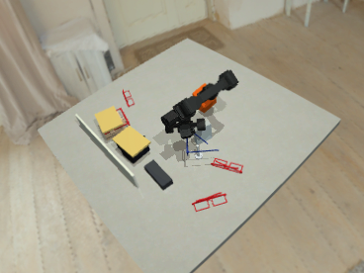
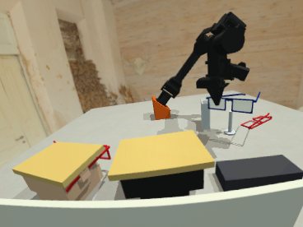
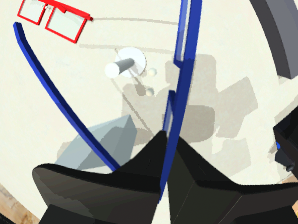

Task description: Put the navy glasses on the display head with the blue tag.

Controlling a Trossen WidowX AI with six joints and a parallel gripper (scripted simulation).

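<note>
The small white post is 1 cm behind my gripper tip, 6 cm to the left of it and 9 cm below it. From my gripper tip the other things lie so: white board 30 cm ahead, 34 cm to the right, 6 cm below; then dark case 21 cm ahead, 1 cm to the right, 10 cm below; then white block 11 cm behind, 6 cm below.
</note>
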